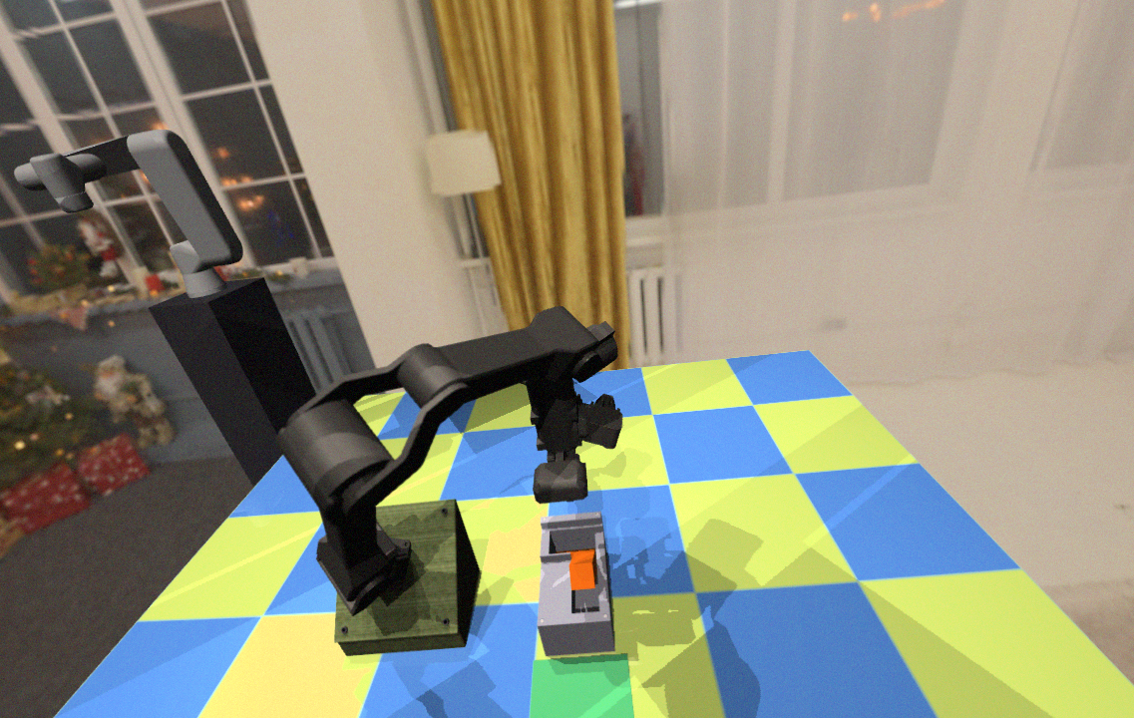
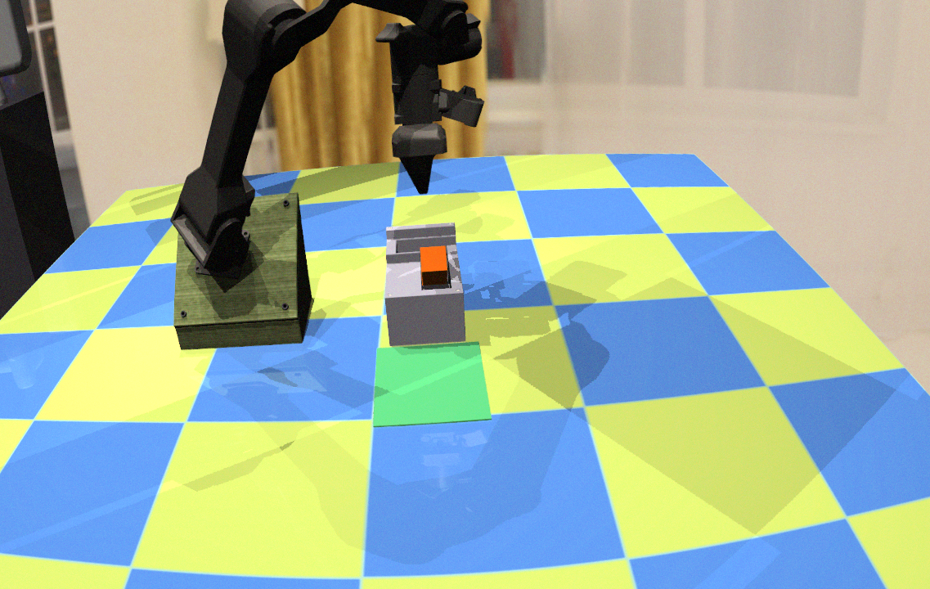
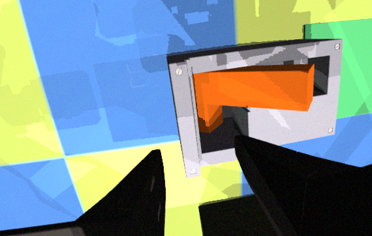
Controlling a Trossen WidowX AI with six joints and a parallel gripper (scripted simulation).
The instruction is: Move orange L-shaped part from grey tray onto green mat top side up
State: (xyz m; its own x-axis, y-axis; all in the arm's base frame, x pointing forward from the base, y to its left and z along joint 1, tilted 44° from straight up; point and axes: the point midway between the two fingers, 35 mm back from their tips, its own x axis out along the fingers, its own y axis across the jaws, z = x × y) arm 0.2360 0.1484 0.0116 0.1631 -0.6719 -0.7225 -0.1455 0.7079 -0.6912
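My gripper tip is now 10 cm above the orange L-shaped part and 4 cm to the left of it. From my gripper tip the other things lie so: green mat (22 cm to the right, 16 cm below, 3 cm ahead).
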